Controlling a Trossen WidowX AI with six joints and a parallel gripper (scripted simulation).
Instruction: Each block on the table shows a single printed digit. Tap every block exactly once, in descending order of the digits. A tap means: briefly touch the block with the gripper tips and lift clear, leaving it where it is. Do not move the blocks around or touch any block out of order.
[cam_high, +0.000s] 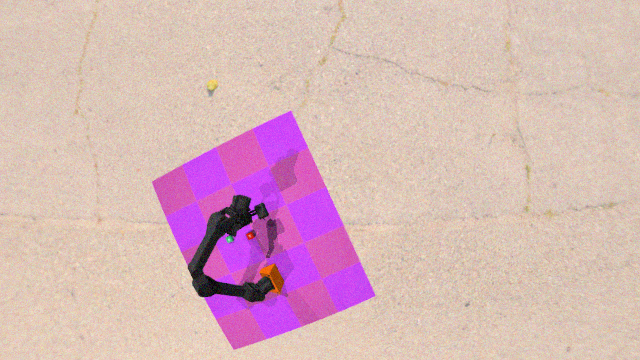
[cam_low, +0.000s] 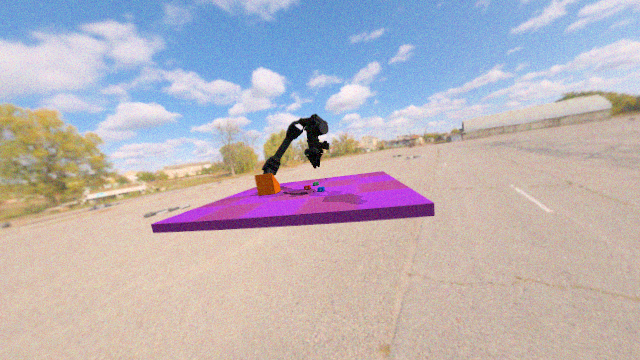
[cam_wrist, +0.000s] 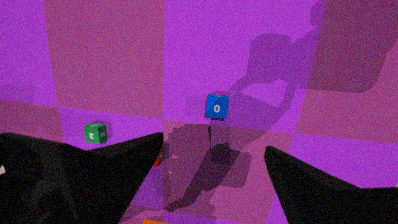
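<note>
The red block is 11 cm below my gripper tip, 10 cm to the left of it and 10 cm behind it. From my gripper tip the other things lie so: blue block 11 cm below, 1 cm ahead; then green block 22 cm to the left, 11 cm below, 8 cm behind.
</note>
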